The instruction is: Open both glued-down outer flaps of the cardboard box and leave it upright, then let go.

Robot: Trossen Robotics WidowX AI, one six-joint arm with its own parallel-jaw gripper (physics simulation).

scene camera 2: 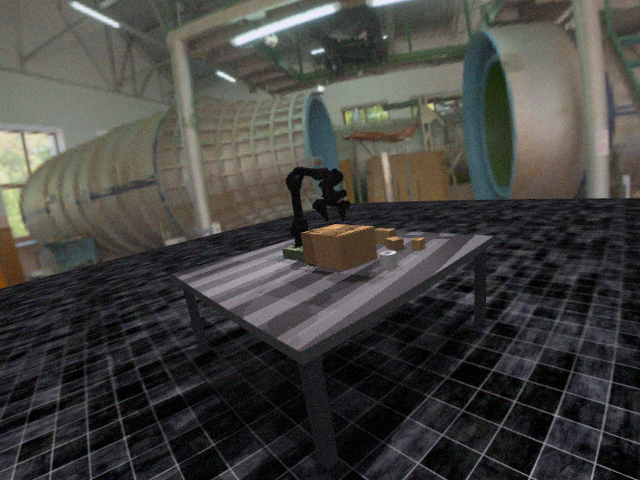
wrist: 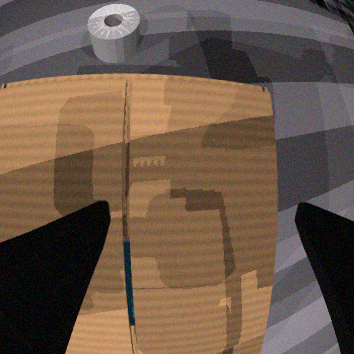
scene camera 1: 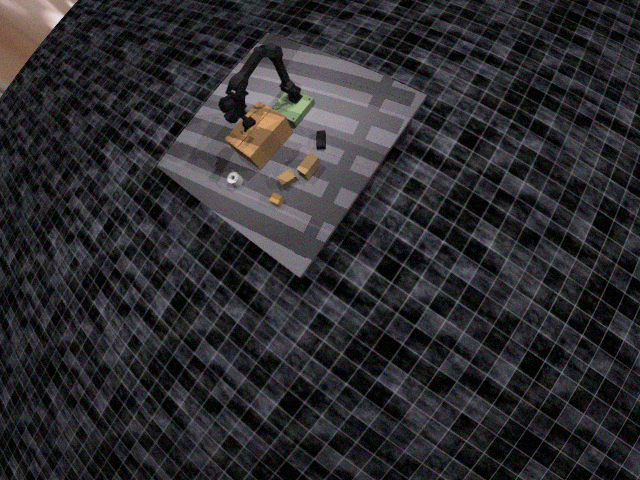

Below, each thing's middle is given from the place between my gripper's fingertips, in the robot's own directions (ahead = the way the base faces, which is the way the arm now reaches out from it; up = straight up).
Scene:
My hand is 240 mm short of the white ring [wrist: 114,38], 170 mm above it and 60 mm to the right of it.

